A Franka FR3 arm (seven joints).
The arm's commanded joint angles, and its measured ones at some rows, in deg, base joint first. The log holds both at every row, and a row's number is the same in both.
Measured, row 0: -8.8, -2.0, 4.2, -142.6, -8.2, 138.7, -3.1
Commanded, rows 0 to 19: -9.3, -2.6, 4.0, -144.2, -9.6, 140.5, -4.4; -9.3, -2.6, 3.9, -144.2, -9.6, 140.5, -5.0; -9.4, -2.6, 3.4, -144.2, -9.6, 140.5, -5.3; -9.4, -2.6, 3.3, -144.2, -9.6, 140.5, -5.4; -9.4, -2.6, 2.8, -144.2, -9.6, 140.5, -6.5; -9.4, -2.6, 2.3, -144.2, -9.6, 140.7, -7.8; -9.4, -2.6, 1.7, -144.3, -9.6, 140.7, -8.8; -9.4, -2.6, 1.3, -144.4, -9.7, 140.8, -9.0; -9.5, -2.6, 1.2, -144.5, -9.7, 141.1, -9.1; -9.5, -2.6, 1.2, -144.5, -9.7, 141.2, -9.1; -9.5, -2.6, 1.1, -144.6, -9.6, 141.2, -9.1; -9.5, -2.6, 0.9, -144.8, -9.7, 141.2, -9.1; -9.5, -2.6, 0.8, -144.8, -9.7, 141.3, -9.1; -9.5, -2.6, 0.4, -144.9, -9.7, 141.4, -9.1; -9.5, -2.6, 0.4, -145.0, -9.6, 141.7, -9.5; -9.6, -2.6, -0.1, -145.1, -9.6, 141.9, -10.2; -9.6, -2.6, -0.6, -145.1, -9.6, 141.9, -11.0; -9.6, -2.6, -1.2, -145.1, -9.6, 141.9, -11.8; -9.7, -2.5, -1.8, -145.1, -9.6, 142.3, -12.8; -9.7, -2.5, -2.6, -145.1, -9.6, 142.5, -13.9
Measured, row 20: -8.8, -3.0, -0.5, -143.3, -9.0, 140.0, -10.3
